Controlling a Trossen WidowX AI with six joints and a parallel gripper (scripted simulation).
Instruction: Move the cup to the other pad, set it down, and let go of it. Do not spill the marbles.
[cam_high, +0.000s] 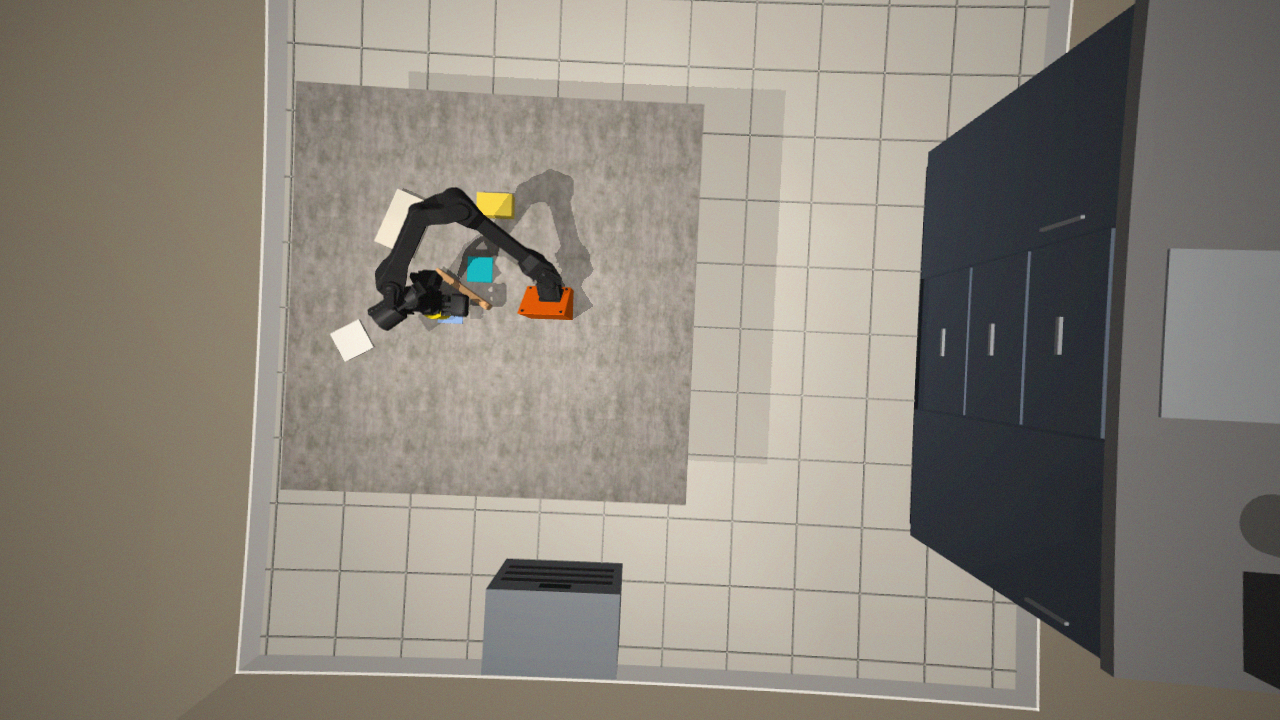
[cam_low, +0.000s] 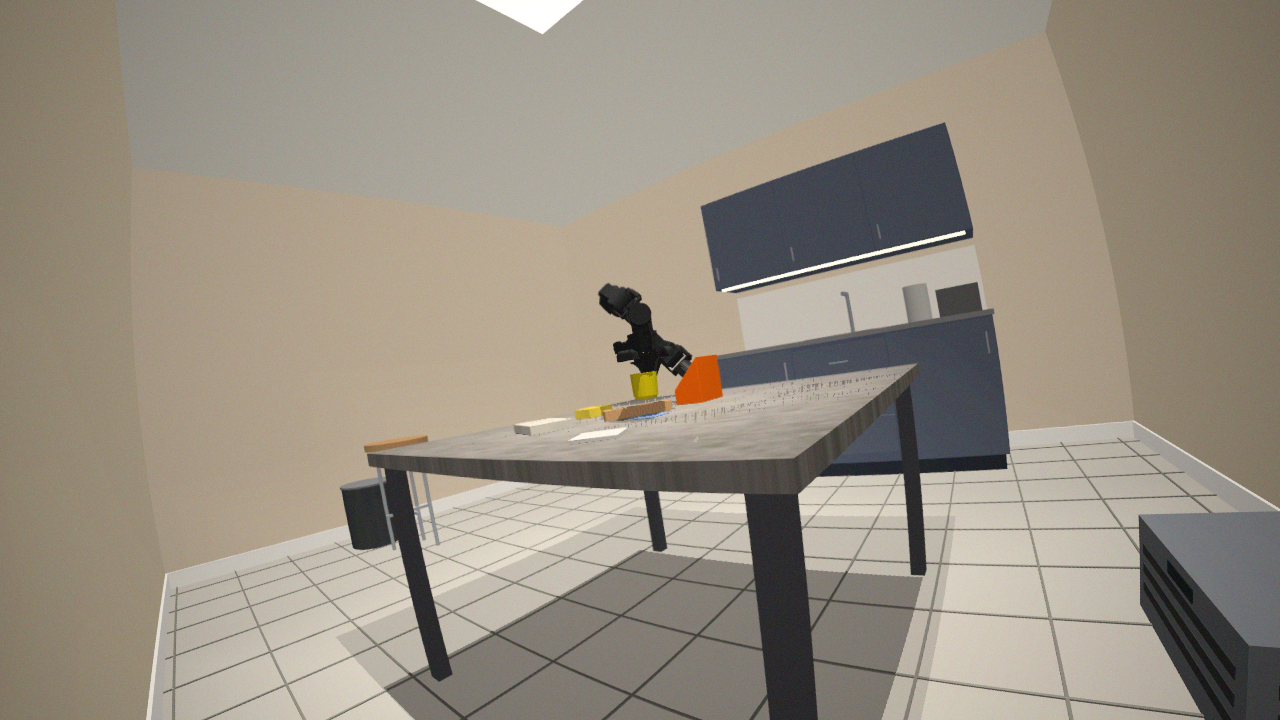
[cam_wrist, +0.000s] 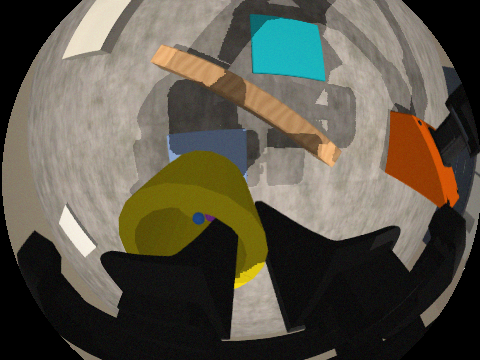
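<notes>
My gripper tip is 20 mm short of the yellow cup. From my gripper tip the other things lie so: cyan pad (140 mm to the right, 90 mm below, 50 mm behind); blue marble (30 mm ahead, 20 mm to the left, 20 mm below); wooden bar (80 mm below, 70 mm to the right, 10 mm behind).
</notes>
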